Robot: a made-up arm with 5 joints. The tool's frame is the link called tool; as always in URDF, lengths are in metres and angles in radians. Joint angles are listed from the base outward.
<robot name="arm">
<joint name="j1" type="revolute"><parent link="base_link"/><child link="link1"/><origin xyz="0.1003 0 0.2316"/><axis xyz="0 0 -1"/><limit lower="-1.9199" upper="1.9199"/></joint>
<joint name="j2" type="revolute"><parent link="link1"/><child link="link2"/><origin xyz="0.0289 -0.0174 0.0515"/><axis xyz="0 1 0"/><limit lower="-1.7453" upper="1.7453"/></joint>
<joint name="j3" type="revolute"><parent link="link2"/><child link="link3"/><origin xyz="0.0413 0 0.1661"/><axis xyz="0 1 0"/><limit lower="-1.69" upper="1.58"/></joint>
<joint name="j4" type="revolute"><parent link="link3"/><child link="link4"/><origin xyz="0.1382 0 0.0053"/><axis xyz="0 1 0"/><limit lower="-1.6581" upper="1.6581"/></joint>
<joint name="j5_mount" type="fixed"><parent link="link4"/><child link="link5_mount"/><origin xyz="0.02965 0.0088 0"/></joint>
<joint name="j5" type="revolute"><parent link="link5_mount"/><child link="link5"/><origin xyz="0.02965 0.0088 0"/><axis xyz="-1 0 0"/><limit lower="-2.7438" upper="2.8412"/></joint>
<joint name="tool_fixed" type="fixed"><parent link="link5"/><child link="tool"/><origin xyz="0 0 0" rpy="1.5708 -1.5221 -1.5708"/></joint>
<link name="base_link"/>
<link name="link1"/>
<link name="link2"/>
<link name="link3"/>
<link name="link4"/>
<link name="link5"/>
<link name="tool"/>
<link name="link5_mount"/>
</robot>
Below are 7 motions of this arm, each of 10 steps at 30 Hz.
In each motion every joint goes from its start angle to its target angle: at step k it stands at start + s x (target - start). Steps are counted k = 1, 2, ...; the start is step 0. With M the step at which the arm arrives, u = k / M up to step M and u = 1 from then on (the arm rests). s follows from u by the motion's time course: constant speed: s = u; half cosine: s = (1 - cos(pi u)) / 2; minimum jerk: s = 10 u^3 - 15 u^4 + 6 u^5.
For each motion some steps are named. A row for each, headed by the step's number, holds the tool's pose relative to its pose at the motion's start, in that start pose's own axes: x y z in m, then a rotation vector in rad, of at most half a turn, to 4 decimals.
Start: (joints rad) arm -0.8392 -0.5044 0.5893 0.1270 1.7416
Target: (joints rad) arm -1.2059 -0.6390 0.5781 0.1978 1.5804
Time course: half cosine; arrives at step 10
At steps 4, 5, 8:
4: 0.0213 -0.0069 0.0097 -0.0375 -0.1212 -0.0306
5: 0.0301 -0.0096 0.0150 -0.0520 -0.1763 -0.0452
8: 0.0511 -0.0156 0.0309 -0.0832 -0.3229 -0.0857

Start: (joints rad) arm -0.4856 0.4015 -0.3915 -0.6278 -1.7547
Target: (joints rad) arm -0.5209 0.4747 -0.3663 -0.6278 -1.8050
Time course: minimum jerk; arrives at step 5
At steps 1, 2, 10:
1: -0.0002 -0.0018 0.0002 -0.0059 0.0003 -0.0041
2: -0.0014 -0.0098 0.0013 -0.0325 0.0015 -0.0223
10: -0.0048 -0.0306 0.0052 -0.1027 0.0037 -0.0693

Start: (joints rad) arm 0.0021 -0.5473 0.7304 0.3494 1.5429
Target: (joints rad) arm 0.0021 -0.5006 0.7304 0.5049 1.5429
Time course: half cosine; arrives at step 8
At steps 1, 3, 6, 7, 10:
1: 0.0000 0.0005 -0.0003 0.0077 0.0006 0.0000
3: -0.0003 0.0037 -0.0023 0.0622 0.0048 0.0000
6: -0.0008 0.0103 -0.0058 0.1721 0.0132 0.0000
7: -0.0009 0.0116 -0.0064 0.1939 0.0149 0.0000
10: -0.0009 0.0121 -0.0066 0.2016 0.0155 0.0000

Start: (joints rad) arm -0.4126 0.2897 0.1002 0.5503 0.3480
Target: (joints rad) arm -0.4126 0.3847 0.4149 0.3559 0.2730
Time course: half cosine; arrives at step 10
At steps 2, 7, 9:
2: -0.0049 0.0015 -0.0043 0.0060 0.0197 -0.0072
7: -0.0442 0.0136 -0.0297 0.0455 0.1648 -0.0594
9: -0.0550 0.0170 -0.0343 0.0546 0.2029 -0.0729

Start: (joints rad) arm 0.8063 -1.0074 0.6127 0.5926 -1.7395
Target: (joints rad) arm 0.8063 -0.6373 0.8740 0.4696 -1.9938
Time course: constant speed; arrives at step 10
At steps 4, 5, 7, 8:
4: 0.0049 -0.0223 -0.0316 -0.1962 -0.0539 -0.1014
5: 0.0064 -0.0288 -0.0383 -0.2444 -0.0705 -0.1265
7: 0.0094 -0.0426 -0.0502 -0.3397 -0.1075 -0.1761
8: 0.0110 -0.0498 -0.0554 -0.3868 -0.1278 -0.2006

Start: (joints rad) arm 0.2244 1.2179 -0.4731 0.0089 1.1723
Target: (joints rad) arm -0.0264 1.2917 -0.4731 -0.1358 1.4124
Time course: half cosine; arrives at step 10
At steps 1, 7, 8, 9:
1: 0.0018 0.0012 -0.0002 0.0004 -0.0048 0.0101
7: 0.0545 0.0441 -0.0025 -0.0013 -0.1598 0.3223
8: 0.0616 0.0508 -0.0020 -0.0037 -0.1827 0.3665
9: 0.0660 0.0552 -0.0015 -0.0055 -0.1976 0.3947

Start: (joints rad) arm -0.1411 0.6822 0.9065 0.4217 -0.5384
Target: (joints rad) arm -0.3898 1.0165 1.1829 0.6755 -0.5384
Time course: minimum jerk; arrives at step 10
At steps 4, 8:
4: -0.0265 -0.0069 -0.0168 -0.1879 0.2044 0.0664
8: -0.0738 -0.0319 -0.0278 -0.5993 0.5749 0.1595

